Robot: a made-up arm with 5 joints. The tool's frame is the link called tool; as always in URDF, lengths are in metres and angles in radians.
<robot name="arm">
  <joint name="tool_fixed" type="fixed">
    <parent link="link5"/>
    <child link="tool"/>
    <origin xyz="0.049 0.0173 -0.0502" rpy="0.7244 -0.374 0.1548"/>
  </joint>
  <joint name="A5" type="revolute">
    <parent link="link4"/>
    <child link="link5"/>
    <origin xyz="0.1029 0.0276 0.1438" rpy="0 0 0"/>
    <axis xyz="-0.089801 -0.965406 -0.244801"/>
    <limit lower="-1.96" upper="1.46"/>
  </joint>
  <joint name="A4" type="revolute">
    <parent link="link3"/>
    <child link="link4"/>
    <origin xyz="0.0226 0.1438 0.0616" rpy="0 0 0"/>
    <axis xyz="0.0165 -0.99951 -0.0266"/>
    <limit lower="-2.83" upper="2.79"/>
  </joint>
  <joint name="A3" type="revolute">
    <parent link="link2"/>
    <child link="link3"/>
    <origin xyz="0.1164 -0.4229 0.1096" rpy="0 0 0"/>
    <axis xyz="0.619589 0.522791 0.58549"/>
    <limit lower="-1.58" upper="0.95"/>
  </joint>
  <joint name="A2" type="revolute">
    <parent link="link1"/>
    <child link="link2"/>
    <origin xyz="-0.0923 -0.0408 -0.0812" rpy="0 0 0"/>
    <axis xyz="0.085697 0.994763 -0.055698"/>
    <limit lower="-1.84" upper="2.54"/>
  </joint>
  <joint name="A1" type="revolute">
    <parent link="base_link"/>
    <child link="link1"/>
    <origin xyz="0.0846 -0.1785 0.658" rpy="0 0 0"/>
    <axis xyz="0 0 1"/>
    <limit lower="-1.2" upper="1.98"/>
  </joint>
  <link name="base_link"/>
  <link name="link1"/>
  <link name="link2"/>
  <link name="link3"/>
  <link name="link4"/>
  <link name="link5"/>
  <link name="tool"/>
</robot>
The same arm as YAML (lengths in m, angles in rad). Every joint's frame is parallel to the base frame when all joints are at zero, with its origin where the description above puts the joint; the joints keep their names.
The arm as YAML. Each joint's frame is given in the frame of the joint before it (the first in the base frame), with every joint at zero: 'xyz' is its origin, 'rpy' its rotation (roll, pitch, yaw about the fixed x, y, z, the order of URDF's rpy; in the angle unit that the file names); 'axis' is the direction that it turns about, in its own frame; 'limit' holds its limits. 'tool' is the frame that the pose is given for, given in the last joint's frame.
units:
  length: m
  angle: rad
joints:
  - name: A1
    type: revolute
    origin:
      xyz: [0.0846, -0.1785, 0.658]
      rpy: [0.0, 0.0, 0.0]
    axis: [0.0, 0.0, 1.0]
    limit:
      lower: -1.2
      upper: 1.98
  - name: A2
    type: revolute
    origin:
      xyz: [-0.0923, -0.0408, -0.0812]
      rpy: [0.0, 0.0, 0.0]
    axis: [0.085697, 0.994763, -0.055698]
    limit:
      lower: -1.84
      upper: 2.54
  - name: A3
    type: revolute
    origin:
      xyz: [0.1164, -0.4229, 0.1096]
      rpy: [0.0, 0.0, 0.0]
    axis: [0.619589, 0.522791, 0.58549]
    limit:
      lower: -1.58
      upper: 0.95
  - name: A4
    type: revolute
    origin:
      xyz: [0.0226, 0.1438, 0.0616]
      rpy: [0.0, 0.0, 0.0]
    axis: [0.0165, -0.99951, -0.0266]
    limit:
      lower: -2.83
      upper: 2.79
  - name: A5
    type: revolute
    origin:
      xyz: [0.1029, 0.0276, 0.1438]
      rpy: [0.0, 0.0, 0.0]
    axis: [-0.089801, -0.965406, -0.244801]
    limit:
      lower: -1.96
      upper: 1.46
tool:
  origin:
    xyz: [0.049, 0.0173, -0.0502]
    rpy: [0.7244, -0.374, 0.1548]

